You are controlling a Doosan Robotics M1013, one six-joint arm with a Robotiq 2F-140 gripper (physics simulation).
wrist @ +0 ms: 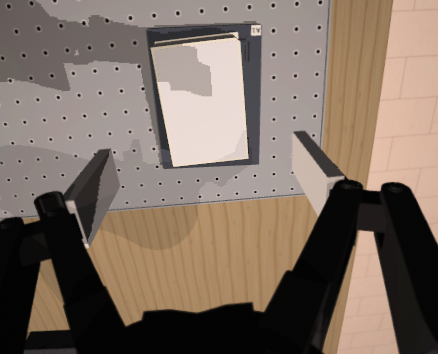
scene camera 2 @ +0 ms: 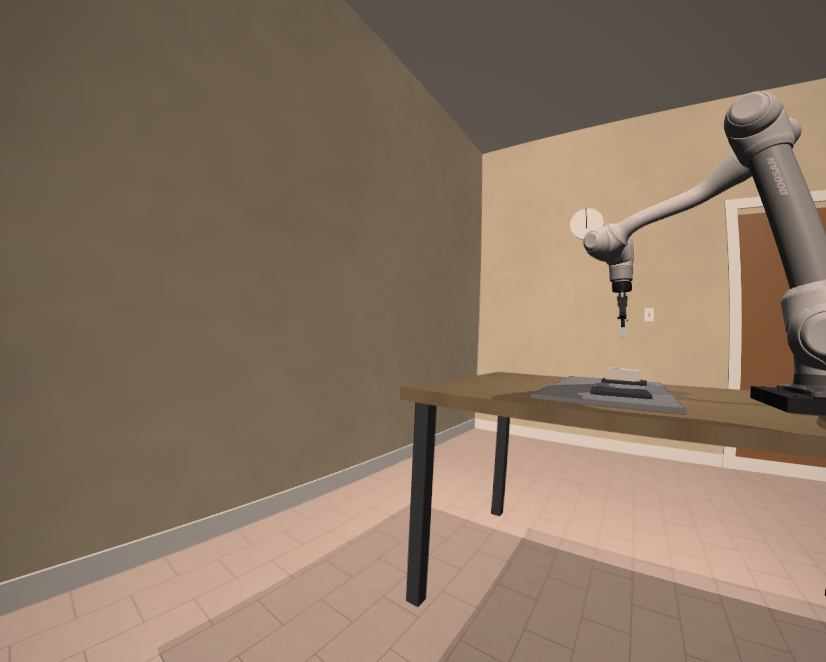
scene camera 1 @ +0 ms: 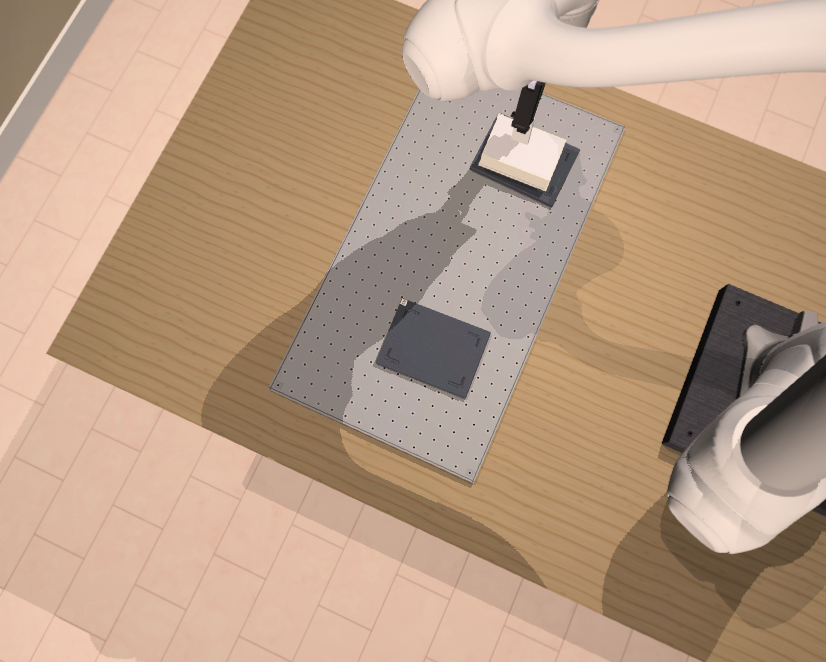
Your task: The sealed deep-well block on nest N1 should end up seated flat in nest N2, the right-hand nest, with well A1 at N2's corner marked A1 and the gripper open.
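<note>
The pale sealed block rests on the dark nest N2, the right-hand one from the arm's base. In the wrist view the block looks turned a few degrees against the nest's edges; I cannot tell whether it sits flat. The nest's A1 label shows beyond the block's upper right corner; the block's well A1 cannot be made out. My gripper is open and empty, well above the block. The other dark nest, N1, is empty.
Both nests are on the grey perforated plate on the wooden table. The arm's dark base plate is at the right. A table edge lies beyond the plate in the wrist view.
</note>
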